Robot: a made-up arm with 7 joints.
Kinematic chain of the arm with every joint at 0, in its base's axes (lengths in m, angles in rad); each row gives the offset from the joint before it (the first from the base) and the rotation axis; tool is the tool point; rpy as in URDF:
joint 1: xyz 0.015 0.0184 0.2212 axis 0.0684 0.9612 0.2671
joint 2: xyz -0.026 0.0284 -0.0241 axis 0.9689 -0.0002 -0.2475
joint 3: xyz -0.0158 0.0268 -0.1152 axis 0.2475 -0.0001 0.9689
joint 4: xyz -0.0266 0.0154 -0.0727 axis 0.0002 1 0
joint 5: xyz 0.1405 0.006 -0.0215 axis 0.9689 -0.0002 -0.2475
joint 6: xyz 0.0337 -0.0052 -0.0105 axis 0.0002 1 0
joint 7: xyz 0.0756 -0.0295 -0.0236 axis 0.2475 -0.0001 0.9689
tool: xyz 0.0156 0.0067 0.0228 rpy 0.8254 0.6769 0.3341
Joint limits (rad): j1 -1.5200..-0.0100 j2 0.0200..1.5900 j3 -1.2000..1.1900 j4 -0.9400..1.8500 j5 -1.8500..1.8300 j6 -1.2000..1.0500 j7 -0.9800..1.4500
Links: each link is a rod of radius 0.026 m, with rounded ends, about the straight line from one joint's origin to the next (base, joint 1, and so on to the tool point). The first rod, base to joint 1, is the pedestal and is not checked.
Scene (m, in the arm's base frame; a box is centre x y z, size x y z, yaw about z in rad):
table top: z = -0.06
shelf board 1: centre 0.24 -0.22 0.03 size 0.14 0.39 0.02 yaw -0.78
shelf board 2: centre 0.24 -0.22 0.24 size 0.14 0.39 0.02 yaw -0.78
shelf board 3: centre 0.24 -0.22 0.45 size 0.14 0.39 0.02 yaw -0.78
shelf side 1: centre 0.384 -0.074 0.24 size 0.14 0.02 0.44 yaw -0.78
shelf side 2: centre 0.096 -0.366 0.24 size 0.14 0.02 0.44 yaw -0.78
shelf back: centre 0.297 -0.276 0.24 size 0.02 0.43 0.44 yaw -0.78
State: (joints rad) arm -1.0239 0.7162 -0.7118 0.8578 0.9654 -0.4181 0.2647
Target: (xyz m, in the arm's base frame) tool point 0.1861 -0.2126 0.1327
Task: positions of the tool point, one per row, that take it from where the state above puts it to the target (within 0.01 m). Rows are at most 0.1 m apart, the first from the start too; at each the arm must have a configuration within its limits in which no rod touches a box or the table.
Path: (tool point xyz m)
1: 0.3552 0.1091 0.0384
2: 0.3193 0.0932 0.0544
3: 0.2750 0.0768 0.0668
4: 0.2237 0.0619 0.0775
5: 0.1672 0.0502 0.0889
6: 0.1080 0.0427 0.1040
7: 0.0491 0.0395 0.1253
8: 0.0919 0.0200 0.1119
9: 0.1319 -0.0096 0.1049
10: 0.1653 -0.0496 0.1044
11: 0.1879 -0.0989 0.1099
12: 0.1957 -0.1546 0.1202
13: 0.1861 -0.2126 0.1327

